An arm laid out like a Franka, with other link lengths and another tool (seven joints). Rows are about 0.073 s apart.
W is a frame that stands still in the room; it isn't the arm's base.
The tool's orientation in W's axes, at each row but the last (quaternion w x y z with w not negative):
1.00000 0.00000 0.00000 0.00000
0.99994 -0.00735 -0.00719 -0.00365
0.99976 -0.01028 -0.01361 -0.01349
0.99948 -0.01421 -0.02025 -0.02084
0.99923 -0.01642 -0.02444 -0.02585
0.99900 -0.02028 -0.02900 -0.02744
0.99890 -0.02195 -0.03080 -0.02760
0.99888 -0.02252 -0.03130 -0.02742
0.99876 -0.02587 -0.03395 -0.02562
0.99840 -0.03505 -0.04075 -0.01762
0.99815 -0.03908 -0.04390 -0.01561
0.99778 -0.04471 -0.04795 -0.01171
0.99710 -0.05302 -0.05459 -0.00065
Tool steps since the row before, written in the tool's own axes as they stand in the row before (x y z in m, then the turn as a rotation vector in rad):
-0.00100 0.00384 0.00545 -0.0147 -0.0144 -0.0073
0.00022 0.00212 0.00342 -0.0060 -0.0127 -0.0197
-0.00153 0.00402 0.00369 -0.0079 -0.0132 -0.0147
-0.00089 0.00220 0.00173 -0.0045 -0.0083 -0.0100
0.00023 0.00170 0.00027 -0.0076 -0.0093 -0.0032
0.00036 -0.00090 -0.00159 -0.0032 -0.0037 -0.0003
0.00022 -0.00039 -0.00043 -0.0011 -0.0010 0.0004
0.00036 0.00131 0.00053 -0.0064 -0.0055 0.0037
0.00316 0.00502 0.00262 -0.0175 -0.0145 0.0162
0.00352 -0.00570 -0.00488 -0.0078 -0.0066 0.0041
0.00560 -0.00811 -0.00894 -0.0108 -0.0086 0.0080
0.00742 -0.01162 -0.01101 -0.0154 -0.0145 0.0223
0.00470 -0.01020 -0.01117 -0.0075 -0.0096 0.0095
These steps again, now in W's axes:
-0.00100 0.00384 0.00545 -0.0147 -0.0144 -0.0073
0.00019 0.00217 0.00339 -0.0058 -0.0129 -0.0196
-0.00152 0.00414 0.00356 -0.0079 -0.0133 -0.0146
-0.00086 0.00228 0.00163 -0.0044 -0.0084 -0.0099
0.00031 0.00169 0.00023 -0.0079 -0.0090 -0.0033
0.00040 -0.00098 -0.00153 -0.0034 -0.0035 -0.0003
0.00022 -0.00042 -0.00040 -0.0012 -0.0009 0.0004
0.00040 0.00131 0.00049 -0.0069 -0.0050 0.0035
0.00324 0.00499 0.00258 -0.0193 -0.0127 0.0157
0.00368 -0.00614 -0.00417 -0.0083 -0.0060 0.0039
0.00607 -0.00895 -0.00776 -0.0117 -0.0076 0.0076
0.00810 -0.01271 -0.00917 -0.0178 -0.0121 0.0219
0.00581 -0.01130 -0.00945 -0.0086 -0.0086 0.0096

